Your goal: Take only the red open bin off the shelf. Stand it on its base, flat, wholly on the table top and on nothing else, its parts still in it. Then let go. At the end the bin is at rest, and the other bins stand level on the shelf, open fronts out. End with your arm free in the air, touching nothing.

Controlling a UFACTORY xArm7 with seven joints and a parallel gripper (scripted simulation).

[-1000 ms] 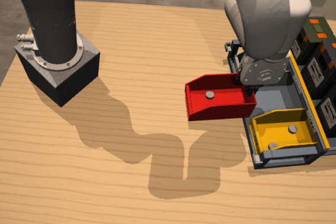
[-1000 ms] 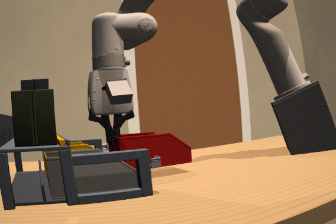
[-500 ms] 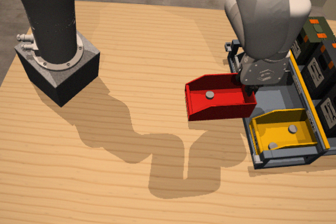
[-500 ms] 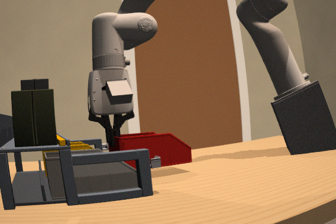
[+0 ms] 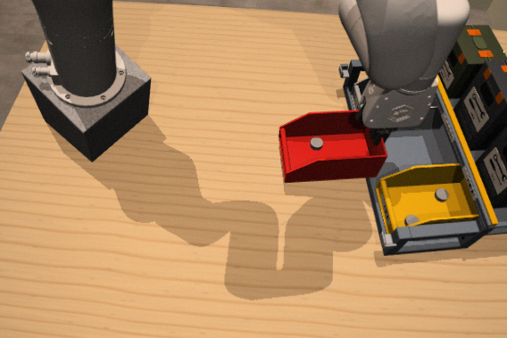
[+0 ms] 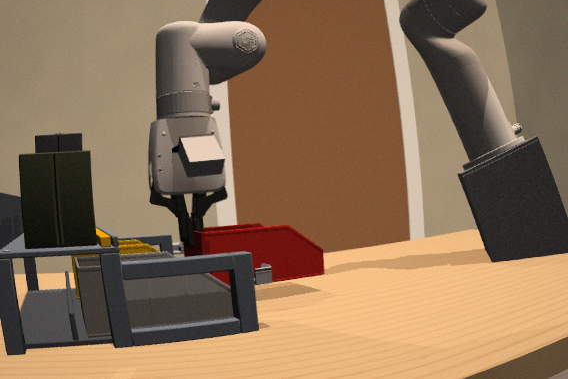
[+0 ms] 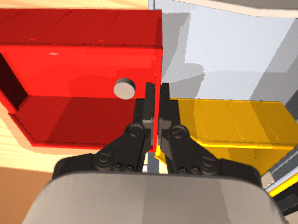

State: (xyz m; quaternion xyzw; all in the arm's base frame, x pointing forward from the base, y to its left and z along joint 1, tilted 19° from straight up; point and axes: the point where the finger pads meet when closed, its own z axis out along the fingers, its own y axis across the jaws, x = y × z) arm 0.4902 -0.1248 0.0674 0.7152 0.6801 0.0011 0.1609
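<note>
Right now the red open bin is 80 mm behind my hand, 40 mm below it and 10 mm to the left of it. Round my hand: dark box: 190 mm ahead, 100 mm to the left, 50 mm above; then yellow open bin: 120 mm to the right, 80 mm ahead, 50 mm below.
</note>
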